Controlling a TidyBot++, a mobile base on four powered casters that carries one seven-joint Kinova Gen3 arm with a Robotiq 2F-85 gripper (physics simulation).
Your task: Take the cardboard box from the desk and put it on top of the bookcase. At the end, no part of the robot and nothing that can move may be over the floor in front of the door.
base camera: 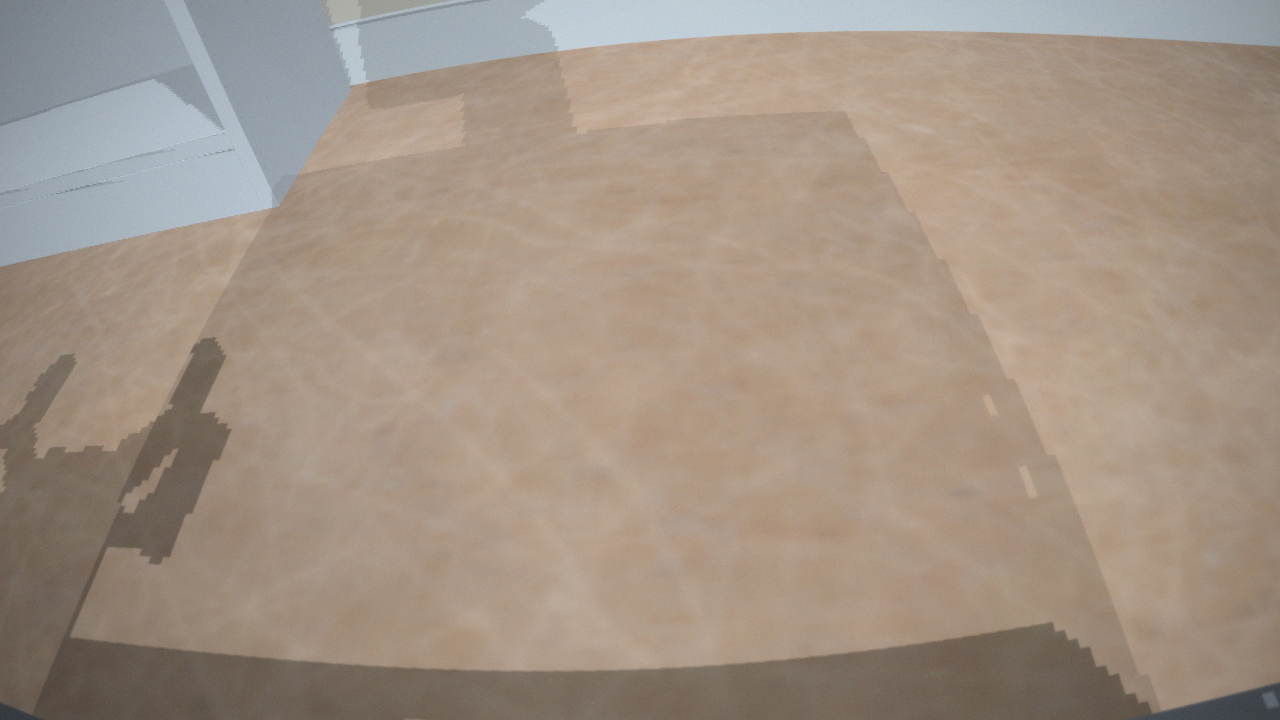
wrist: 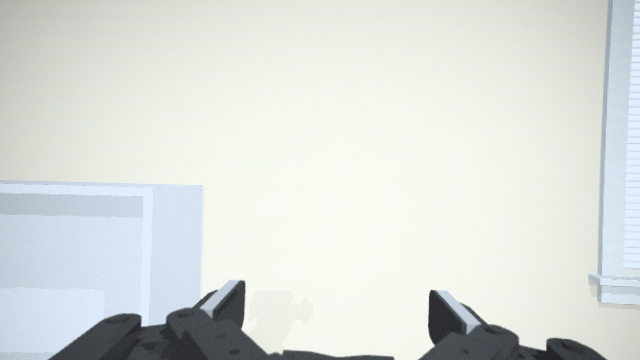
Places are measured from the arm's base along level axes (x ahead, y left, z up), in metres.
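Pixels of known places: gripper, between the fingertips: (wrist: 335,305).
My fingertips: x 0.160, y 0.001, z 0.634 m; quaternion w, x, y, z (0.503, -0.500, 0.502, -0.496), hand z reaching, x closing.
Behind a point stands the place of what it marks.
The white bookcase (base camera: 223,98) @(x 0.701, y 0.408, z -0.262 m) (wrist: 176,240) @(x 0.818, y 0.406, z 0.525 m) stands at the upper left of the base camera view and at the lower left of the wrist view, where its top right corner and side panel show. My gripper (wrist: 335,305) @(x 0.160, y 0.001, z 0.634 m) is open, with nothing between its fingers, and faces the cream wall. The bookcase is left of and beyond the fingers in the wrist view. The cardboard box, the desk and the door do not show in either view.
A window (wrist: 612,150) @(x 0.988, y -0.786, z 0.795 m) with blinds and a sill is at the right edge of the wrist view. A cream wall (wrist: 375,150) @(x 1.009, y -0.119, z 0.785 m) lies between bookcase and window. Brown floor (base camera: 644,358) @(x 0.439, y 0.017, z -0.396 m) with shadows of the arm and gripper lies before the base. A white baseboard (base camera: 805,16) @(x 0.995, y -0.208, z -0.374 m) runs along the wall.
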